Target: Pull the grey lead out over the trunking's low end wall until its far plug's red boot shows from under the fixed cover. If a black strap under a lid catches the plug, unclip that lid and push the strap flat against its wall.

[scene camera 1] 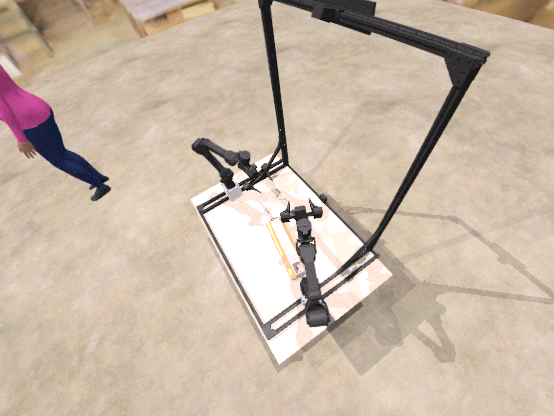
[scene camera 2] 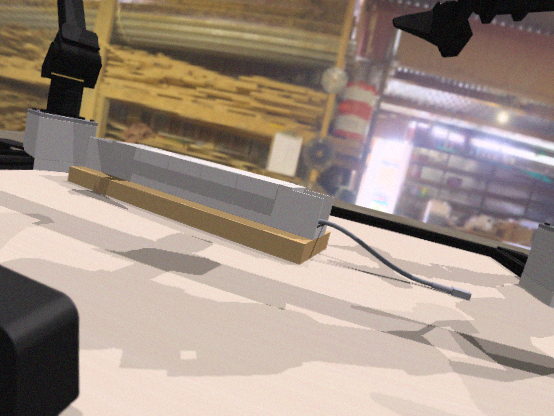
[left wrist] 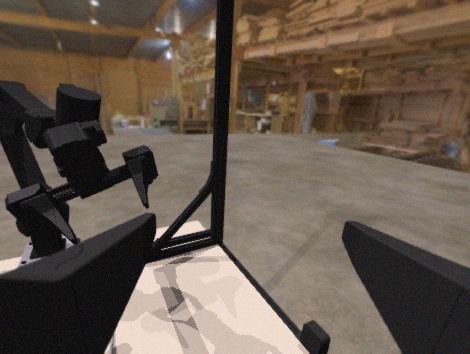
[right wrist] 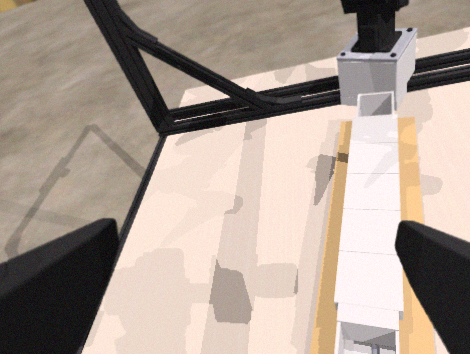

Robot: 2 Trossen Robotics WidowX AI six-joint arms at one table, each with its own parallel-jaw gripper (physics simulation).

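Where they show: left gripper, fingertip midpoint: [scene camera 1: 298, 199] [left wrist: 251, 225]; right gripper, fingertip midpoint: [scene camera 1: 267, 187] [left wrist: 113, 223] [right wrist: 257, 232]; left arm's base, origin of the base link: [scene camera 2: 62, 115] [right wrist: 376, 42]; right arm's base, origin of the base link: [scene camera 1: 230, 185] [left wrist: 49, 248].
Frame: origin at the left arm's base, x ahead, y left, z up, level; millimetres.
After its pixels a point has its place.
Note:
The trunking [scene camera 2: 300, 212] {x 477, y 132, z -46 mm} [right wrist: 369, 313] {x 443, y 149, z -20 mm} lies along a wooden base [scene camera 1: 279, 250] {x 272, y 142, z -73 mm} [scene camera 2: 215, 221] {x 398, y 75, z -81 mm} [right wrist: 408, 150] {x 170, y 103, z -73 mm}. White lids [right wrist: 371, 190] {x 304, y 101, z -20 mm} cover its middle in a row. The grey lead [scene camera 2: 382, 257] {x 562, y 200, z -76 mm} [right wrist: 375, 349] {x 456, y 158, z -60 mm} comes out of the right-hand end in scene camera 2 and slopes down to a grey plug [scene camera 2: 460, 293] {x 652, y 237, z -92 mm} low over the table. A small red spot [scene camera 1: 297, 268] {x 147, y 50, z -63 mm} shows in the trunking's other end. No black strap shows. My left gripper [scene camera 1: 299, 202] {x 351, y -1, z 317 mm} [left wrist: 251, 225] {x 351, y -1, z 317 mm} is open and empty, above the table. My right gripper [right wrist: 257, 232] {x 531, y 155, z 215 mm} [left wrist: 113, 223] {x 531, y 155, z 215 mm} is open and empty, raised well above the lead's end.
A black frame [scene camera 1: 274, 75] {x 963, y 31, z 593 mm} [left wrist: 224, 100] {x 965, y 23, z 381 mm} stands over the table. Pale arm mounts [scene camera 2: 60, 137] {x 50, y -12, z -37 mm} [right wrist: 372, 75] {x 50, y 11, z -31 mm} stand at both ends of the table; one is close behind the trunking's far end in the right wrist view. A person [scene camera 1: 27, 110] stands off at the left.

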